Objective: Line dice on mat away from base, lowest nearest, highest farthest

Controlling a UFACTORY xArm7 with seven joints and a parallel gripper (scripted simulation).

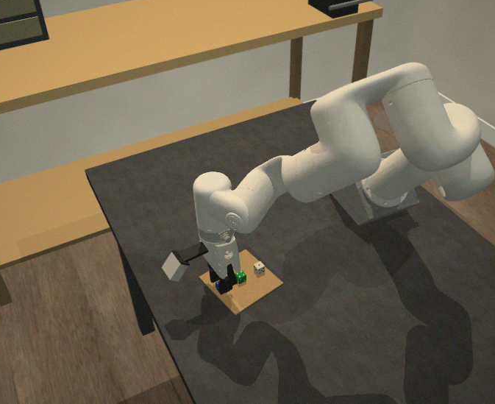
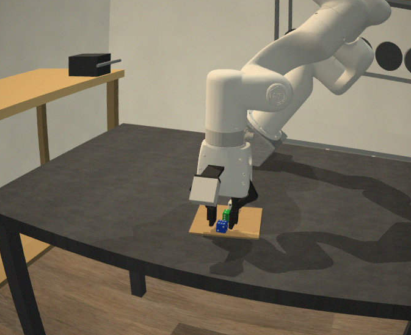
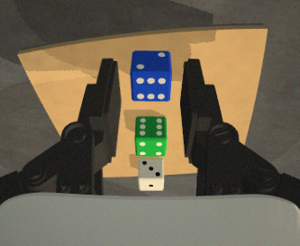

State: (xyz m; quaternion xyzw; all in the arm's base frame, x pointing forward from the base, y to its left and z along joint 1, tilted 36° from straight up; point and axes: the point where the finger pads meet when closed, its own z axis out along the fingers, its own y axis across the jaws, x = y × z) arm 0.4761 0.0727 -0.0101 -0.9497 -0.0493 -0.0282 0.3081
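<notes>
Right now my hand is 20 mm above the blue die. Also, from my hand: green die 50 mm behind, 10 mm to the right, 20 mm below; then white die 100 mm behind, 10 mm to the right, 20 mm below; then tan square mat 50 mm behind, 10 mm to the right, 40 mm below.
</notes>
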